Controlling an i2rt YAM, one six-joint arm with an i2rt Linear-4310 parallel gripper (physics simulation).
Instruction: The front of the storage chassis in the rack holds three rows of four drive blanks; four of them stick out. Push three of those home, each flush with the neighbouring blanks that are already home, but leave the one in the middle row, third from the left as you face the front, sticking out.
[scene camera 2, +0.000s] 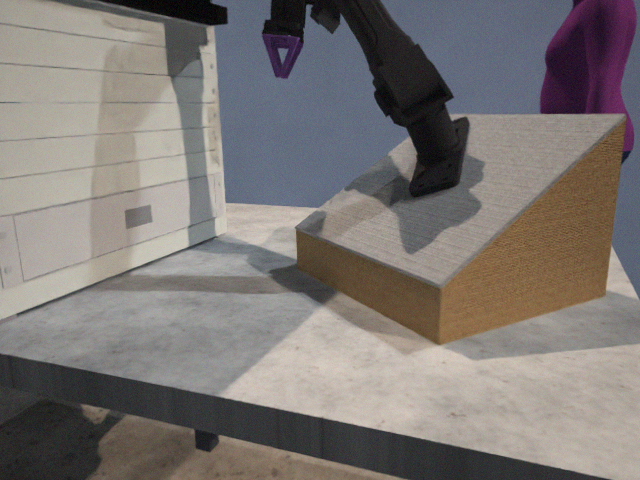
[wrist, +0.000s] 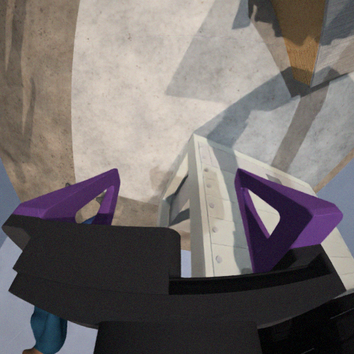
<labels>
A rack shows in scene camera 2 and in the wrist view. The same spot on the rack: (wrist: 206, 205) is (scene camera 2: 217, 113).
</labels>
